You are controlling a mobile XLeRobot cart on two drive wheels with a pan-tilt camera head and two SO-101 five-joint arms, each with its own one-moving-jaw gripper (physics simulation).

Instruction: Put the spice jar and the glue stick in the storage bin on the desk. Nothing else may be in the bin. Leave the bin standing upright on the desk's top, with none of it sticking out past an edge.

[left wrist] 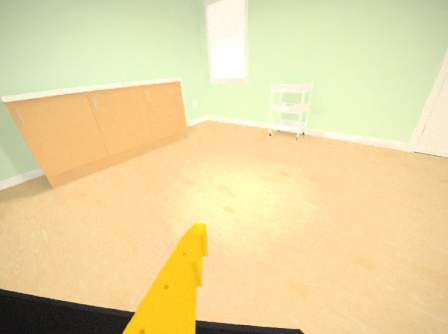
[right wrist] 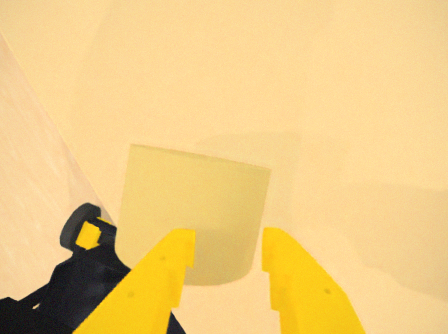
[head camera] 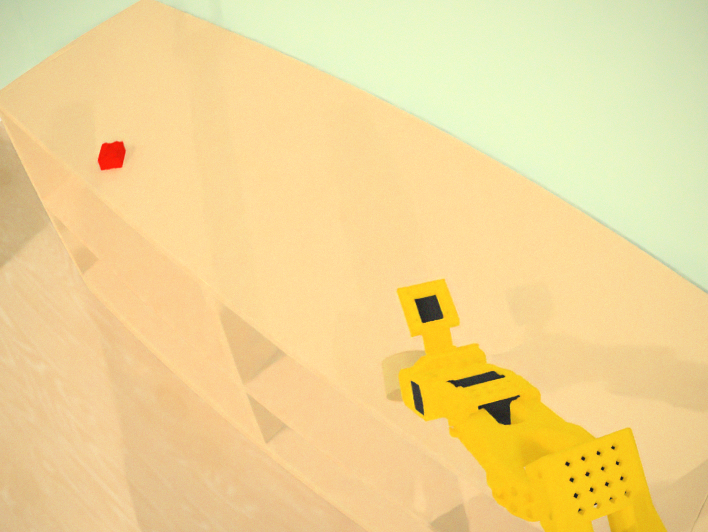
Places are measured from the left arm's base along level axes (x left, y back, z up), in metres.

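Pixels of known places: left end effector, tool point: [left wrist: 206, 234]; right end effector, tool point: [right wrist: 196, 241] [head camera: 417, 373].
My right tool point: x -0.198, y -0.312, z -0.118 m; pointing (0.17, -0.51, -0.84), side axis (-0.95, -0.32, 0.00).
Ahead of a thing's pixels: the offset from my right tool point to its top centre. Level surfaces: height alone.
A squat, pale olive-yellow cylinder @(dz +0.005, dx +0.006, dy -0.006 m) [head camera: 398, 374] [right wrist: 200, 200] stands on the desk @(dz -0.046 m) [head camera: 274, 171] [right wrist: 225, 75] near its front edge; I cannot tell whether it is the spice jar. In the head view the right arm partly hides it. My right gripper [right wrist: 228, 231] is partly open, with a V-shaped gap and nothing held. In the right wrist view, the left jaw's tip overlaps the cylinder and the right jaw's tip lies just past its right side. My left gripper [left wrist: 202, 240] is fully open over the floor, one jaw showing. I cannot identify the glue stick or storage bin.
A small red block @(dz -0.022, dx +0.418, dy -0.289 m) [head camera: 112, 155] lies on the desk at the upper left of the head view. Open shelf compartments sit below the desk's front edge. In the left wrist view, a wooden cabinet [left wrist: 65, 132] and a white cart [left wrist: 291, 89] stand far off along the walls.
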